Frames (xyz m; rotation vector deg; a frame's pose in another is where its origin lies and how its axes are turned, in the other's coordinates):
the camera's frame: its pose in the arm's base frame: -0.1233 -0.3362 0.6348 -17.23 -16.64 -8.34
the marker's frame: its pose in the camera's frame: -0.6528 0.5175 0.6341 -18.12 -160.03 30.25
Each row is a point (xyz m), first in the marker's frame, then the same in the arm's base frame.
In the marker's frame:
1: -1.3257 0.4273 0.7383
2: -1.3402 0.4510 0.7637
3: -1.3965 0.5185 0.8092
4: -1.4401 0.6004 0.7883
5: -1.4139 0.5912 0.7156
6: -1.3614 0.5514 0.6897
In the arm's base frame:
1: 0.4696 -0.2313 0.2241
2: 0.4895 -0.2342 0.1922
3: 0.5628 -0.2338 0.1258
4: 0.6389 -0.1809 0.1043
5: 0.6204 -0.1365 0.1655
6: 0.5597 -0.1294 0.2012

